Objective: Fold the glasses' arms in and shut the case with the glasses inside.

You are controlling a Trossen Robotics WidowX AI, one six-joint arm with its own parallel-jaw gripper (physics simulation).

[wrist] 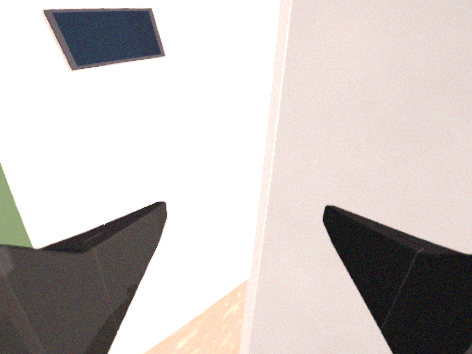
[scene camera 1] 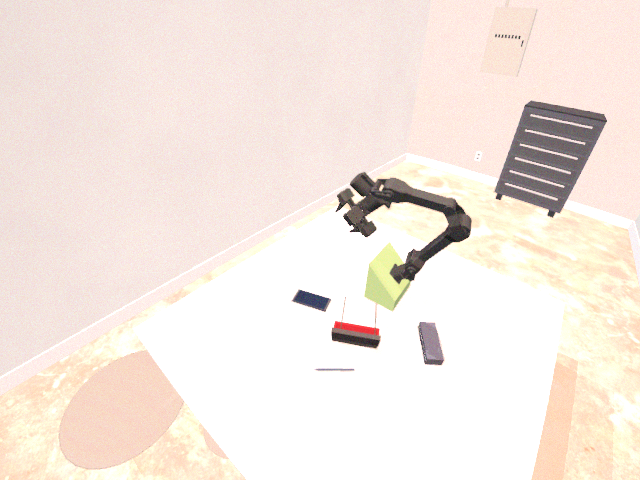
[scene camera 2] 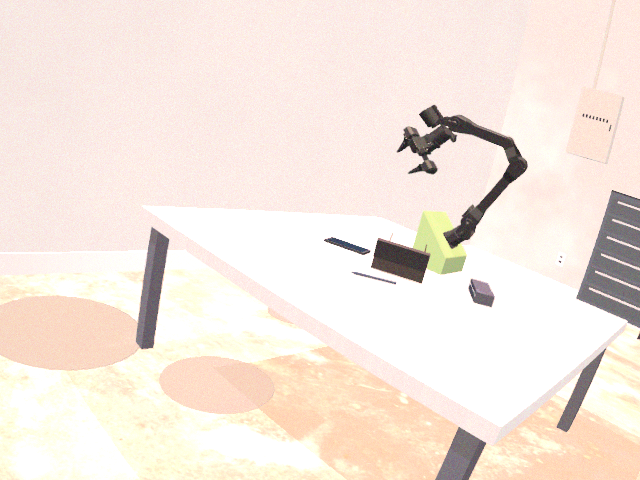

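Seen in the pictures: gripper, between the fingertips: [wrist: 246,211] [scene camera 1: 343,221] [scene camera 2: 402,162]; arm's base, origin of its link: [scene camera 1: 396,273] [scene camera 2: 450,239].
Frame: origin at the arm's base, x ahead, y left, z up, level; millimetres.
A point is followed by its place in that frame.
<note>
The glasses case [scene camera 1: 355,337] @(y -18, x 355, z -21 mm) [scene camera 2: 400,259] @(y -20, x 348, z -49 mm) stands open on the white table, its dark outside towards the scene cameras and its red lining showing in scene camera 1. The glasses' two thin arms, left arm [scene camera 1: 343,312] [scene camera 2: 391,237] and right arm [scene camera 1: 375,316] [scene camera 2: 425,248], stick out from the case towards the robot's side, unfolded and roughly parallel. The lenses are hidden or too small to tell. My gripper [scene camera 1: 345,219] @(y -228, x 73, z 216 mm) [scene camera 2: 404,161] @(y -228, x 73, z 216 mm) [wrist: 246,211] @(y -228, x 73, z 216 mm) is open and empty, high above the table and well away from the case. The case does not show in the wrist view.
A dark blue phone-like slab [scene camera 1: 311,300] @(y -271, x 233, z -99 mm) [scene camera 2: 346,245] @(y -269, x 243, z -99 mm) [wrist: 107,37] @(y -262, x 225, z -99 mm) lies left of the case. A thin pen [scene camera 1: 334,369] @(y -40, x 453, z -99 mm) [scene camera 2: 373,277] @(y -40, x 456, z -101 mm) lies in front. A purple-grey box [scene camera 1: 430,343] @(y 214, x 208, z -72 mm) [scene camera 2: 481,292] @(y 231, x 261, z -72 mm) lies right. A green wedge [scene camera 1: 379,281] @(y -40, x 98, z 17 mm) [wrist: 10,215] @(y -88, x 15, z -53 mm) stands by the arm's base.
</note>
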